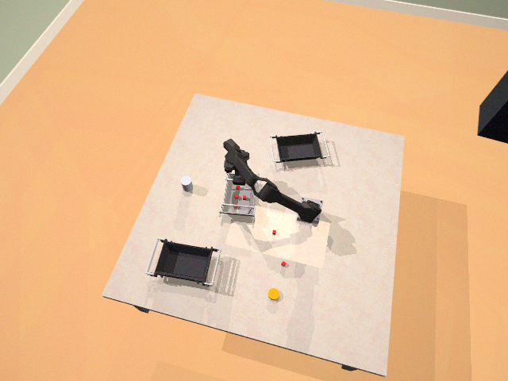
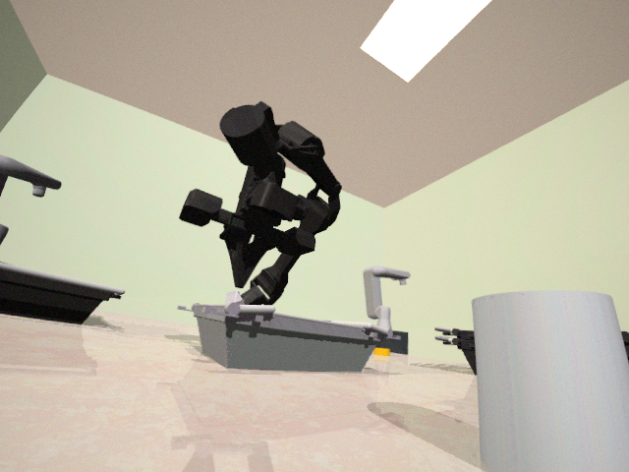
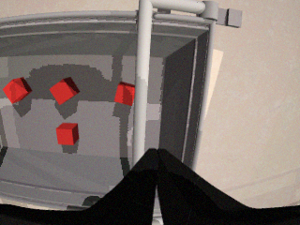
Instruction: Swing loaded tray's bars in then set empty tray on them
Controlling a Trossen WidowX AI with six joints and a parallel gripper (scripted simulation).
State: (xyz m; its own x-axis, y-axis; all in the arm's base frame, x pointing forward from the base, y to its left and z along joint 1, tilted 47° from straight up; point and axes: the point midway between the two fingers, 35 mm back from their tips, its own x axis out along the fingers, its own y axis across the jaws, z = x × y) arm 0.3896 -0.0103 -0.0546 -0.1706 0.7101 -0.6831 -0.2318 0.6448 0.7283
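The dark tray is 31 cm to the right of my gripper tip, 22 cm behind it and 4 cm below it. Also, from my gripper tip: yellow disc: 49 cm to the left, 35 cm behind, 8 cm below.
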